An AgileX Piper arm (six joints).
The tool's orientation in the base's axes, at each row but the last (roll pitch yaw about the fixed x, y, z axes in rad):
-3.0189, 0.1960, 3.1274
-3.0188, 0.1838, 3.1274
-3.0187, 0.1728, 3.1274
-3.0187, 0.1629, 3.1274
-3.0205, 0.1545, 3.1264
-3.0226, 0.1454, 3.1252
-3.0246, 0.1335, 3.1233
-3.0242, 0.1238, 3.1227
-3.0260, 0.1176, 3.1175
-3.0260, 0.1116, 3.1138
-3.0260, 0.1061, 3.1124
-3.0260, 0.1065, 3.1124
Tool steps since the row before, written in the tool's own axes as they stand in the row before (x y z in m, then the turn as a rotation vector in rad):
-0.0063, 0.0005, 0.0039, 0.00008, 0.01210, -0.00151
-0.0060, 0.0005, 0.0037, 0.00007, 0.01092, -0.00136
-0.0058, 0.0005, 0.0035, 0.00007, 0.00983, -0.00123
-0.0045, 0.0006, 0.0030, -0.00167, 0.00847, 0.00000
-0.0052, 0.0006, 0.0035, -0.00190, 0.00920, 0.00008
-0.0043, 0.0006, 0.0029, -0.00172, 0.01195, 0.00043
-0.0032, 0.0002, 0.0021, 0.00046, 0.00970, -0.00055
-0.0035, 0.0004, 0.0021, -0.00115, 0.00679, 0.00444
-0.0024, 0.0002, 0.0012, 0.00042, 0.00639, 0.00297
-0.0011, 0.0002, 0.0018, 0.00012, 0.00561, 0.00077
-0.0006, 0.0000, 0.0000, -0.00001, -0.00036, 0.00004
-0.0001, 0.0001, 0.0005, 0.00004, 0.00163, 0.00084
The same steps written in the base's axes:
0.0069, -0.0001, -0.0026, 0.00009, 0.01219, 0.00000
0.0066, -0.0001, -0.0026, 0.00009, 0.01100, 0.00000
0.0063, 0.0000, -0.0025, 0.00007, 0.00991, 0.00000
0.0049, 0.0002, -0.0023, 0.00194, 0.00838, -0.00075
0.0057, 0.0001, -0.0027, 0.00220, 0.00909, -0.00088
0.0047, 0.0002, -0.0023, 0.00216, 0.01178, -0.00158
0.0035, -0.0001, -0.0017, -0.00020, 0.00970, -0.00064
0.0037, 0.0001, -0.0017, 0.00190, 0.00619, -0.00502
0.0025, 0.0000, -0.0009, 0.00016, 0.00600, -0.00371
0.0013, 0.0000, -0.0017, 0.00019, 0.00548, -0.00142
0.0006, 0.0000, 0.0001, 0.00000, -0.00036, 0.00000
0.0002, 0.0000, -0.0005, 0.00011, 0.00152, -0.00102

